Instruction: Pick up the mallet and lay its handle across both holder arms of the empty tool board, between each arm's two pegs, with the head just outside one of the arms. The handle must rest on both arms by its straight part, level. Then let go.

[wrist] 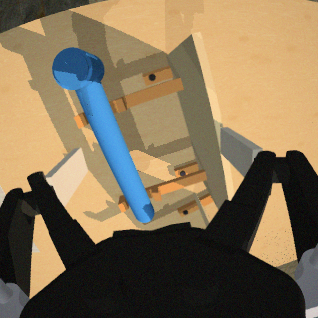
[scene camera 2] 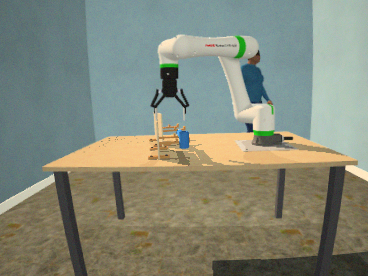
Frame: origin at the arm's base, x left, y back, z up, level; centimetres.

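Where they show: gripper, between the fingertips: (wrist: 151, 149) (scene camera 2: 170, 120); arm's base, origin of its link: (scene camera 2: 263, 143).
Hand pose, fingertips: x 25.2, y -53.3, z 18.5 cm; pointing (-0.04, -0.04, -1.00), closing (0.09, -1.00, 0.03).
Things, the pixels of their top centre, and the offset from my fingertips. "spot": a spot on its surface instead. Level surfaces: height alone.
- blue mallet, centre of its top: (wrist: 110, 160) (scene camera 2: 181, 128) dy +5.3, dx -3.0, dz -4.9 cm
- wooden foot piece, a spot on its surface: (wrist: 199, 203) spot: dy -10.1, dx -19.1, dz -14.5 cm
- wooden table, height of its surface: dz -18.7 cm
The blue mallet (scene camera 2: 184, 139) (wrist: 115, 150) lies across the two arms of one wooden tool board (wrist: 192, 95), its round head beyond the upper arm in the wrist view. The empty tool board shows in part at the lower right of the wrist view, by a wooden foot piece (wrist: 199, 203); the gripper body hides the rest. In the scene view its arms (scene camera 2: 171, 130) show behind the mallet. My gripper (scene camera 2: 170, 116) (wrist: 151, 149) is open and empty, above the boards. In the wrist view one finger is left of the handle, the other right of the upright panel.
The upright panels stand close to the fingers in the scene view. The wooden table (scene camera 2: 120, 156) carries both boards and the robot's base plate (scene camera 2: 241, 145) at the right. A person (scene camera 2: 254, 82) stands behind the table, partly hidden by the arm.
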